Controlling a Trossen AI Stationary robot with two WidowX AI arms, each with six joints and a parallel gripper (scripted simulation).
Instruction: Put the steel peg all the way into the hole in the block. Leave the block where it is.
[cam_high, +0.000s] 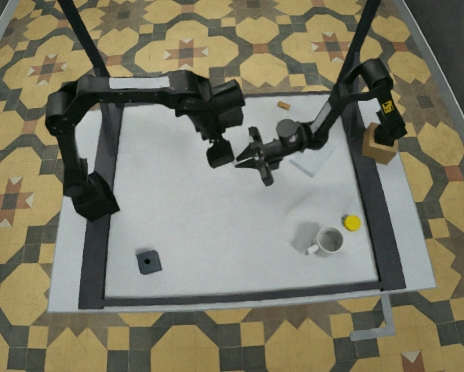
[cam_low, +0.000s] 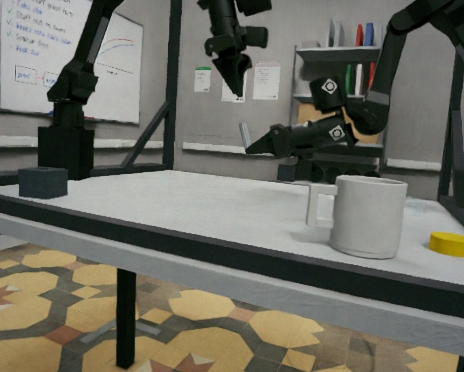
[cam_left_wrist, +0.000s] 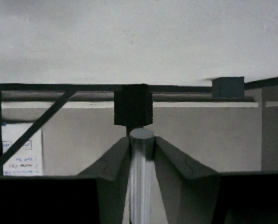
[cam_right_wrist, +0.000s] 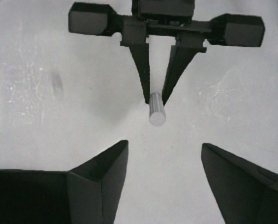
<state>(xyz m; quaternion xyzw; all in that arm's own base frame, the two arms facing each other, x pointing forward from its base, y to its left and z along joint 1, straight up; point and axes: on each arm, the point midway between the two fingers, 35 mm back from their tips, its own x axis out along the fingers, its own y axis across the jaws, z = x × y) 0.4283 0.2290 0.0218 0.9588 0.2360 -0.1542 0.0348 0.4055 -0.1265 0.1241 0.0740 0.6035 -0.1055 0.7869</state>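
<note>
Now: right hand 3 cm to the right of the steel peg and 12 cm above it. The rest, counted from my right hand: dark block 23 cm ahead, 28 cm to the right, 21 cm below; white mug 29 cm ahead, 25 cm to the left, 21 cm below; plate 3 cm behind, 32 cm to the left, 24 cm below.
</note>
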